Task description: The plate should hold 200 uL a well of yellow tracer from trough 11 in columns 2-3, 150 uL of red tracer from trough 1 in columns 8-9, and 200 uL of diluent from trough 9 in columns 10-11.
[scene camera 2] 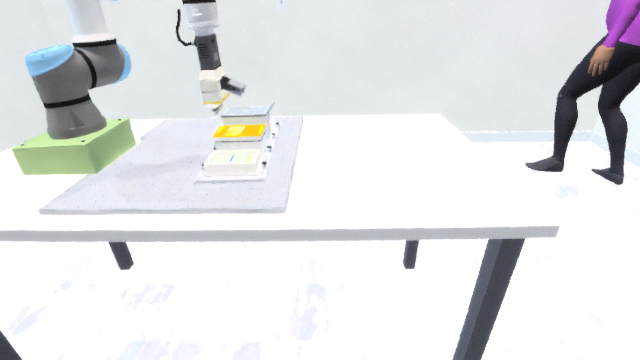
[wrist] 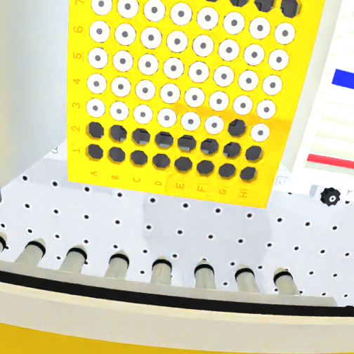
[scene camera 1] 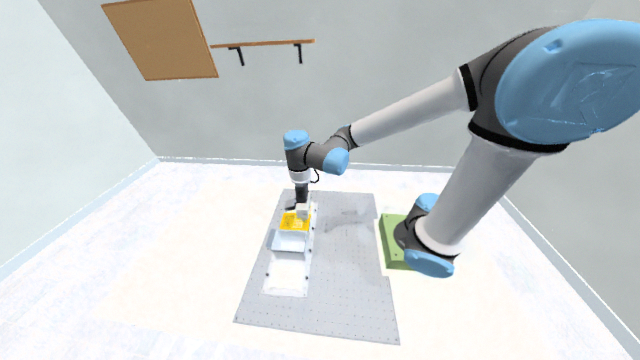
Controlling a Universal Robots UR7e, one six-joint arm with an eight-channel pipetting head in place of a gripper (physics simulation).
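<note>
My pipetting head point(scene camera 1: 301, 216) point(scene camera 2: 215, 107) point(wrist: 162, 272) hangs above the perforated board, on the robot-arm side of the yellow tip rack point(scene camera 1: 287, 222) point(scene camera 2: 240, 131) point(wrist: 82, 170). Its nozzles show black rings and carry no tips, so it is open. In the wrist view the rack's columns 1 and 2 are dark, empty holes. Column 3 holds white tips except at G; more dark holes show at the top edge. The trough reservoir point(scene camera 2: 232, 162) point(wrist: 327, 125) stands beside the rack, with a blue strip point(wrist: 345, 78) and a red strip point(wrist: 332, 161). I cannot make out the well plate or yellow liquid.
A grey-walled open box point(scene camera 1: 287, 242) point(scene camera 2: 245, 111) stands on the rack's other side. A white holder strip point(scene camera 1: 285, 280) lies under the labware on the perforated board point(scene camera 1: 345, 300) point(scene camera 2: 150, 197). The arm's green base point(scene camera 1: 392, 255) point(scene camera 2: 60, 157) stands beside the board. A person point(scene camera 2: 575, 95) stands beyond the table.
</note>
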